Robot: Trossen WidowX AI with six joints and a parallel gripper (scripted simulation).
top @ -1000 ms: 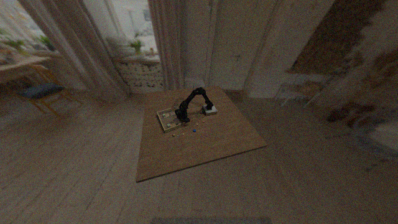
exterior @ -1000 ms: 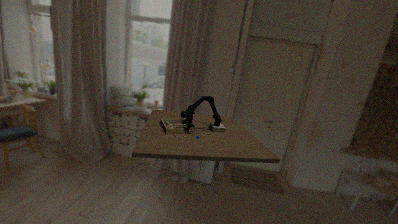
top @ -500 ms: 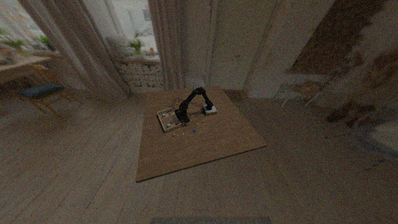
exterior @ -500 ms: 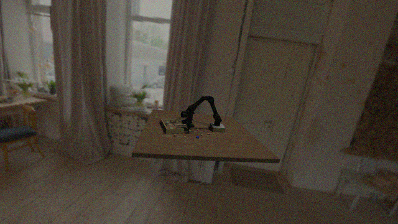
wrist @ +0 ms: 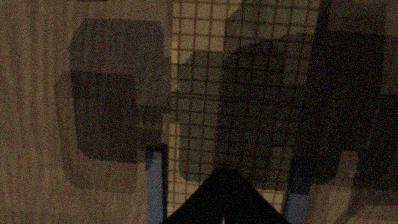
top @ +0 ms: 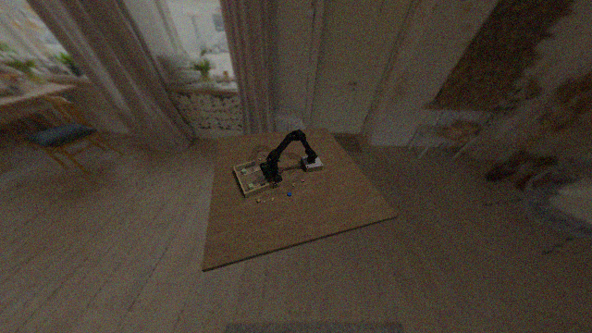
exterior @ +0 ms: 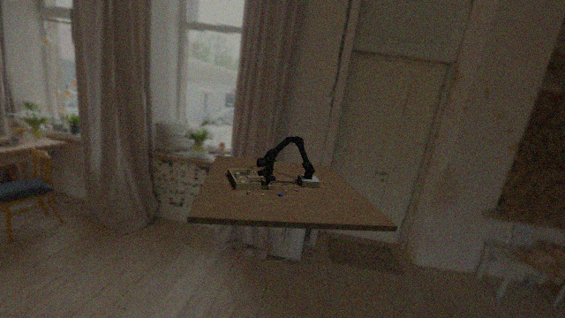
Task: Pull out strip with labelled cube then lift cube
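Right now my gripper tip is 9 cm short of the pale gridded strip and 3 cm to the right of it.
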